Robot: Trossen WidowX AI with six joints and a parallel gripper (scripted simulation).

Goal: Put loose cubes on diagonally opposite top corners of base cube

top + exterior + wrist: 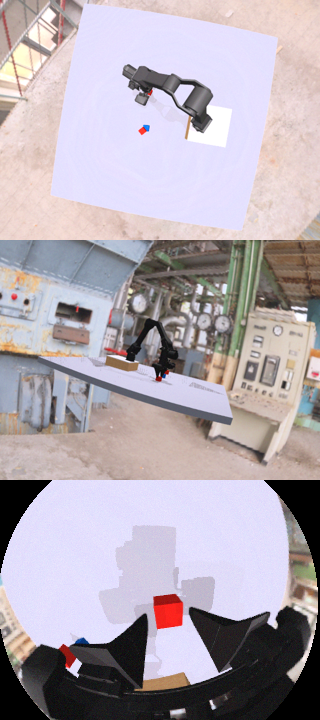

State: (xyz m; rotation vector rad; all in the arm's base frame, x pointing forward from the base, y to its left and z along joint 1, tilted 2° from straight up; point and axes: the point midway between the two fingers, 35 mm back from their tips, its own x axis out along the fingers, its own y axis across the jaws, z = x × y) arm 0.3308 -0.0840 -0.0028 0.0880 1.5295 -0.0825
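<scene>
Right now the blue cube is 21 cm to the left of my gripper tip, 6 cm behind it and 1 cm below it.
</scene>
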